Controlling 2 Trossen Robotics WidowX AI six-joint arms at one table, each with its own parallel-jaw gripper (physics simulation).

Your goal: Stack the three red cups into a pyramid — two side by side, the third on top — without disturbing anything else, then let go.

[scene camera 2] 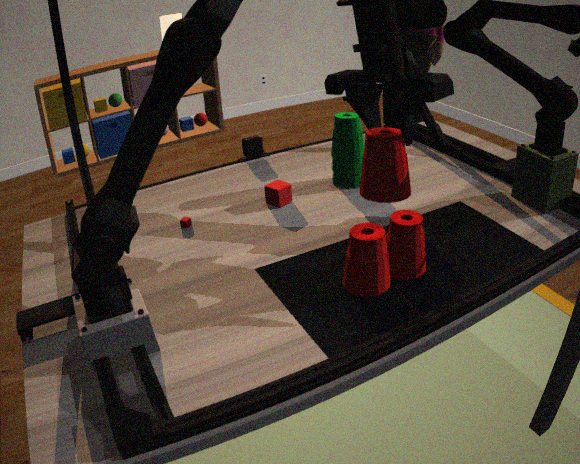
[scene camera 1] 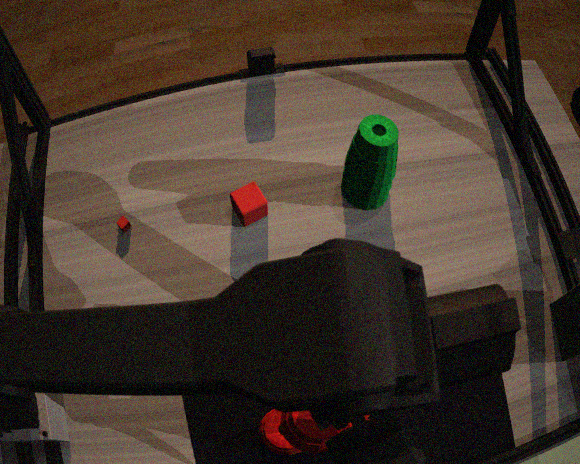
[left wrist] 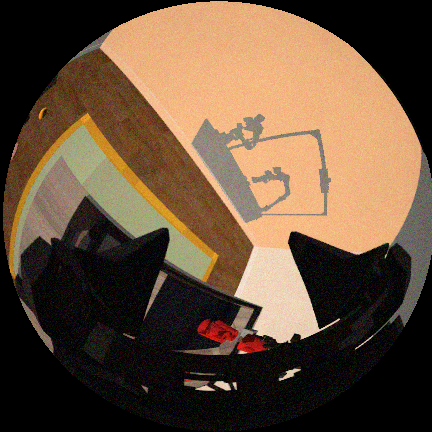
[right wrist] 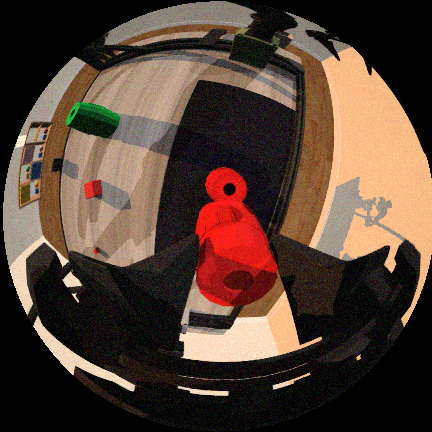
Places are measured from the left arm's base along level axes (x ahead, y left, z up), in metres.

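Pixels of known places: left gripper, fingertip midpoint: [left wrist: 231,236]; right gripper, fingertip midpoint: [scene camera 2: 393,142] [left wrist: 258,350] [right wrist: 236,240]; left arm's base, link origin: [scene camera 2: 548,149]; right arm's base, link origin: [scene camera 2: 107,304].
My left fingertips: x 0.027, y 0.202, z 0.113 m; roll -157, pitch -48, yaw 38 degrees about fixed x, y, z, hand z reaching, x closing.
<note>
For each thing: its middle in the pictures, then the offset to it from my left fingertips. "*": a spot on its surface instead. Level surfaces: height alone.
- black mat, surface height: dz -0.230 m
- third red cup, body centre: [right wrist: 236,248] [scene camera 1: 319,422] [scene camera 2: 387,164] [left wrist: 254,344] dy -0.157, dx +0.435, dz -0.043 m
- standing cup, surface spot: [right wrist: 215,181] * dy -0.185, dx +0.387, dz -0.141 m
- green ribbed cup, body centre: [scene camera 1: 374,151] [scene camera 2: 348,136] [right wrist: 84,116] dy -0.493, dx +0.297, dz -0.122 m
- tiny red cube, body centre: [scene camera 1: 123,224] [scene camera 2: 185,222] dy -0.492, dx +0.665, dz -0.223 m
Two red cups [scene camera 2: 367,261] [scene camera 2: 411,247] stand mouth-down, side by side, on the black mat [scene camera 2: 310,300] in scene camera 2; whether they touch is unclear. My right gripper [scene camera 2: 384,126] [right wrist: 236,240] is shut on the third red cup [scene camera 2: 385,167] [right wrist: 235,257] [left wrist: 252,343], held upright, mouth-down, in the air above the mat. In the right wrist view one standing cup [right wrist: 215,181] shows past it; the other is mostly hidden. In scene camera 1 the right arm covers most of the cups. My left gripper [left wrist: 231,236] is open and empty, away from the cups.
A green ribbed cup [scene camera 1: 370,165] [scene camera 2: 346,155] [right wrist: 95,120] stands on the table behind the mat. A red cube [scene camera 1: 250,204] [scene camera 2: 278,194] [right wrist: 93,189] and a tiny red cube [scene camera 1: 123,223] [scene camera 2: 185,222] lie to its left in the scene views. Dark frame posts edge the table.
</note>
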